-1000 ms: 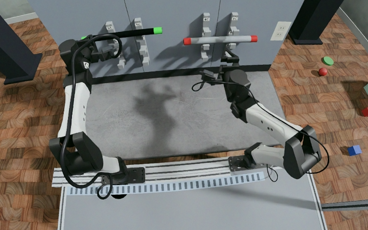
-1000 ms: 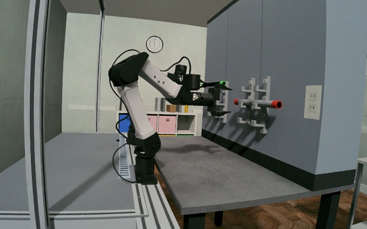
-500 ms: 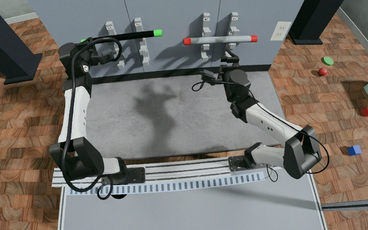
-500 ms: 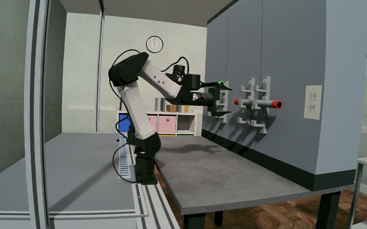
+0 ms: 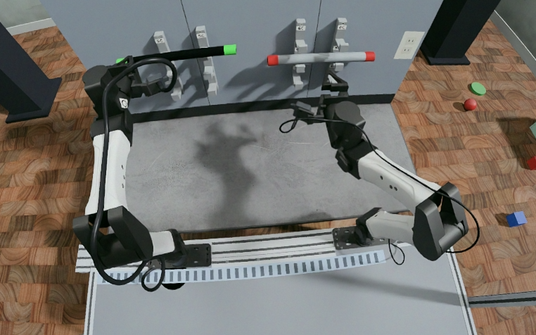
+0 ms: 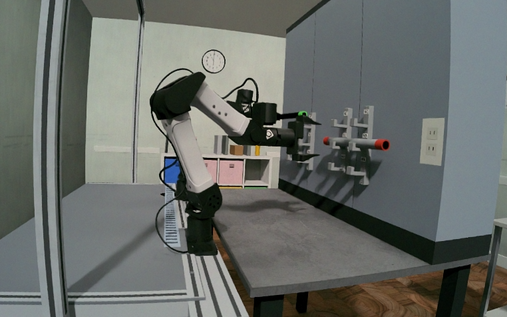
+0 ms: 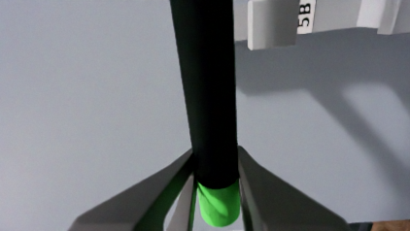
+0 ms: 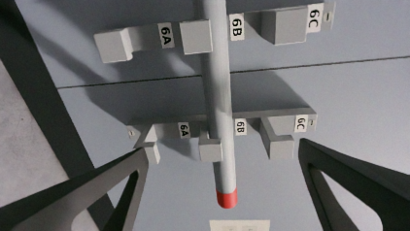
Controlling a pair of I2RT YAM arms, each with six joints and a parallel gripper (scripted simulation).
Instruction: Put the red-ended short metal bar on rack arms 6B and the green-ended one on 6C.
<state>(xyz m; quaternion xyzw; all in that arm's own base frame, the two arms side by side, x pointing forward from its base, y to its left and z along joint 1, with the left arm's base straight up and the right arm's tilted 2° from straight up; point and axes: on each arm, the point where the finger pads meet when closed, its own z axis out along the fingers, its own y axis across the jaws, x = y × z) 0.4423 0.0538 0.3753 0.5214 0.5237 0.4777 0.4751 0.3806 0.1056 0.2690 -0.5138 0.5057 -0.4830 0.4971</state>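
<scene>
Now: the green-ended bar 12 cm to the right of my left hand. Round my left hand: red-ended bar: 54 cm to the right, 10 cm below, 5 cm ahead; then blue-grey wall: 34 cm to the right, 20 cm ahead, 7 cm above; then rack strip: 47 cm to the right, 11 cm below, 5 cm ahead.
My right gripper is now 12 cm short of the red-ended bar and 2 cm to the left of it. Also, from my right hand: blue-grey wall 27 cm ahead, 18 cm to the left, 16 cm above; outlet plate 15 cm ahead, 32 cm to the right, 1 cm above; rack strip 12 cm ahead, 6 cm to the left, 1 cm below.
</scene>
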